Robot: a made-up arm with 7 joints.
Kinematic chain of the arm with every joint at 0, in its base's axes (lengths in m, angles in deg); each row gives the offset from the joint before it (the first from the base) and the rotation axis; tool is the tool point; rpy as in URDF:
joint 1: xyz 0 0 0.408 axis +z
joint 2: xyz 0 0 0 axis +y
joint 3: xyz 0 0 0.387 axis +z
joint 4: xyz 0.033 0 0 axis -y
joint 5: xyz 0.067 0 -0.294 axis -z
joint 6: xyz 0 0 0 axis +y
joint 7: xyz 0.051 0 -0.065 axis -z
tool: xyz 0 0 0 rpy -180 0 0
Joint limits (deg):
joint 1: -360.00..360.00
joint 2: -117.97..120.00
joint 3: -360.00..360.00
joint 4: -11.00..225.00
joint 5: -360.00..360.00
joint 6: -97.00..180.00
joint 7: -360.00..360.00
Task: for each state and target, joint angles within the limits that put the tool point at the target. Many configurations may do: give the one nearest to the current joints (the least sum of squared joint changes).
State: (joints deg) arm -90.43 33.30 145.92 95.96 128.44 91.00 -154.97
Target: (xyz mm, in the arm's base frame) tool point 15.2 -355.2 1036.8
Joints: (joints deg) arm -101.28 48.91 150.81 124.31 132.94 88.79 -154.97
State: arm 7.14 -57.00 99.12 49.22 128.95 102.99 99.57
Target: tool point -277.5 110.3 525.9
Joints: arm 47.06 -44.99 74.82 25.92 125.42 118.40 99.57
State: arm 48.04 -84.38 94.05 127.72 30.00 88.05 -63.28
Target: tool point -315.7 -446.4 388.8
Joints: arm 93.51 -79.23 100.49 95.41 26.45 107.66 -63.28
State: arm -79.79 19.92 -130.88 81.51 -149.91 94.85 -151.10
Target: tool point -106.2 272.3 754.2
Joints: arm -96.19 16.51 -152.32 49.32 -142.83 94.74 -151.10
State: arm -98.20 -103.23 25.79 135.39 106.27 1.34 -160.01
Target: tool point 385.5 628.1 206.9
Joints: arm -118.27 -114.56 29.73 156.12 102.43 20.53 -160.01
